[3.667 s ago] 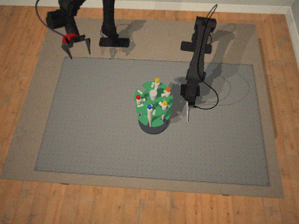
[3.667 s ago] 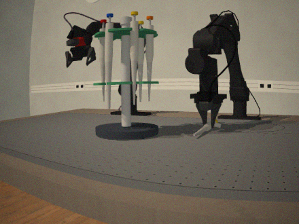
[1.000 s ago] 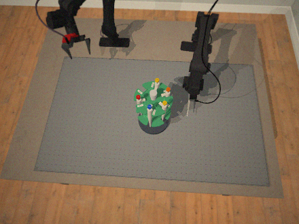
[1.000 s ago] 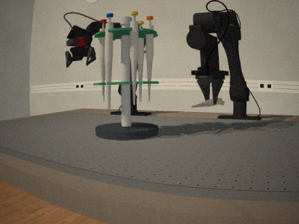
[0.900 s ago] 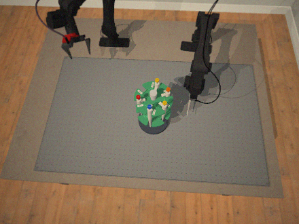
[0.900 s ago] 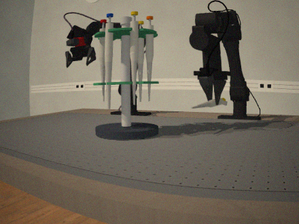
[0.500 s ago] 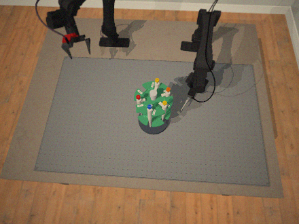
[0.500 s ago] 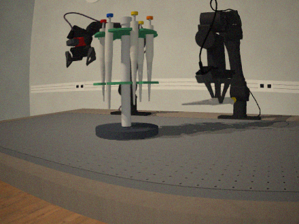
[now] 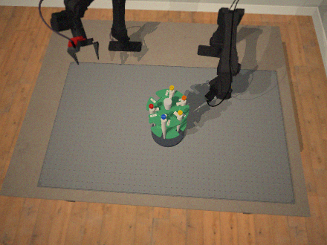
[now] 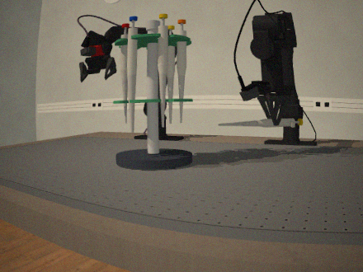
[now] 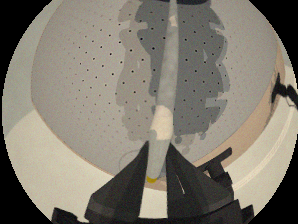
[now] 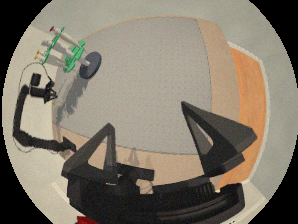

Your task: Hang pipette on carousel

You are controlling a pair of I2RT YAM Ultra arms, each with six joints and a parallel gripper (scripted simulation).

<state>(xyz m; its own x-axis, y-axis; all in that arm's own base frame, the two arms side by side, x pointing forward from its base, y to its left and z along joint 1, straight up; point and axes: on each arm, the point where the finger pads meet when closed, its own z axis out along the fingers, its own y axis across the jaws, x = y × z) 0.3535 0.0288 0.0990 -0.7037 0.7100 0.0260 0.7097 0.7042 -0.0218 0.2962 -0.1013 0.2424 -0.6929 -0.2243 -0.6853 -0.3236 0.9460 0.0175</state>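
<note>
The pipette lies 2 cm ahead of my left hand, 1 cm to the right of it and 1 cm below it.
</note>
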